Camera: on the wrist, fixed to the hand. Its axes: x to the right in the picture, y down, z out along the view.
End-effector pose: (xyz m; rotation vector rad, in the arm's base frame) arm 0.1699 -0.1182 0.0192 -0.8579 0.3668 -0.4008
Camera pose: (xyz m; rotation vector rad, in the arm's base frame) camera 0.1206 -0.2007 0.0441 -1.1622 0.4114 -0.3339
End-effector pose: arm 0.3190 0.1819 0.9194 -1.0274 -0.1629 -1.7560
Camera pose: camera 0.2211 0.1874 0.9034 -1.2707 0.0968 -1.8005
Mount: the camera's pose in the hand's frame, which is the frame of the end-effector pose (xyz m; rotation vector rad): -0.0068 -0.0776 -0.0616 -0.3085 -0.0267 0.0031
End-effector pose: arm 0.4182 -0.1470 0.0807 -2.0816 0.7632 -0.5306
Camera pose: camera 0.4015 -0.1410 0.1784 -2.3646 0.8772 -0.4017
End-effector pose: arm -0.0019 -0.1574 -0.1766 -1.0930 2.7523 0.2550
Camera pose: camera 0.0508 -0.2221 -0.1227 -1.1416 2.7524 0.7087
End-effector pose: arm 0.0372 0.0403 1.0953 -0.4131 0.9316 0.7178
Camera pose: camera 0.0543 -0.0539 1.0691 -0.6720 0.7977 0.8714
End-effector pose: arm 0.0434 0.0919 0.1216 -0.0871 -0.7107 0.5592
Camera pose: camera 0.1140 0.0292 0.0909 -0.3684 -0.8191 0.4509
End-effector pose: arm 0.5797 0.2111 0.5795 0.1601 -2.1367 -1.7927
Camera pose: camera 0.5961 0.1406 0.5115 0.0557 -1.8450 -2.1037
